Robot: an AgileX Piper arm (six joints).
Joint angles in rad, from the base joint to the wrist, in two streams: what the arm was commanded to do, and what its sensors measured. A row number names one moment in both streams.
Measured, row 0:
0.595 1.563 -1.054 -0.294 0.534 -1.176
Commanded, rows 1 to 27:
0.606 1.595 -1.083 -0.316 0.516 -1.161
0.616 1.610 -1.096 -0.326 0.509 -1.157
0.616 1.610 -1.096 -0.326 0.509 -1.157
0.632 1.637 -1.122 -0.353 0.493 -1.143
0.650 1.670 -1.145 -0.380 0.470 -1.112
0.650 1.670 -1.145 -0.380 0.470 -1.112
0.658 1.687 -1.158 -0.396 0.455 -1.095
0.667 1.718 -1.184 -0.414 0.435 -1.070
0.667 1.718 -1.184 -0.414 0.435 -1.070
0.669 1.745 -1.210 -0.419 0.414 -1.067
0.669 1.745 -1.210 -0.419 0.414 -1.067
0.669 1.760 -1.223 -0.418 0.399 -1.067
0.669 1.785 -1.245 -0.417 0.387 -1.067
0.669 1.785 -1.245 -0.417 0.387 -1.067
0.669 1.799 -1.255 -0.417 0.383 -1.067
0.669 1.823 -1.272 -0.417 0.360 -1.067
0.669 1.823 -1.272 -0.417 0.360 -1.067
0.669 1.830 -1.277 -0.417 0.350 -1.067
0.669 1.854 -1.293 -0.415 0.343 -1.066
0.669 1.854 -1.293 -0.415 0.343 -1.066
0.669 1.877 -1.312 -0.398 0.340 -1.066
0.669 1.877 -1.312 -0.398 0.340 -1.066
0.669 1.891 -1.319 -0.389 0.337 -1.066
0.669 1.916 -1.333 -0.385 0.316 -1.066
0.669 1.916 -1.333 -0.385 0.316 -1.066
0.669 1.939 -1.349 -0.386 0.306 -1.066
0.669 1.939 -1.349 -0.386 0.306 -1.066
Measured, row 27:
0.666 1.910 -1.325 -0.395 0.329 -1.075
